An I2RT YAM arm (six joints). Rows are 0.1 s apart.
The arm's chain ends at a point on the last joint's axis. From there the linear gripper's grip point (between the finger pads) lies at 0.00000 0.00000 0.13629 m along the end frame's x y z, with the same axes.
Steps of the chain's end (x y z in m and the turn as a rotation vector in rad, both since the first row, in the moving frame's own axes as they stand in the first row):
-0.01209 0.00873 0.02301 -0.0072 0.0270 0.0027
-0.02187 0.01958 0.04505 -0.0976 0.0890 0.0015
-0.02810 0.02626 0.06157 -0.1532 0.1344 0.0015
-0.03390 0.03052 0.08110 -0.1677 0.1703 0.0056
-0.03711 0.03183 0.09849 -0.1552 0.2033 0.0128
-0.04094 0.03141 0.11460 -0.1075 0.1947 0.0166
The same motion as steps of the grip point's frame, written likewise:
-0.00841 0.00972 0.02296 -0.0072 0.0270 0.0027
-0.00979 0.03285 0.04386 -0.0976 0.0890 0.0015
-0.00992 0.04701 0.05875 -0.1532 0.1344 0.0015
-0.01097 0.05322 0.07723 -0.1677 0.1703 0.0056
-0.00984 0.05293 0.09406 -0.1552 0.2033 0.0128
-0.01474 0.04616 0.11124 -0.1075 0.1947 0.0166

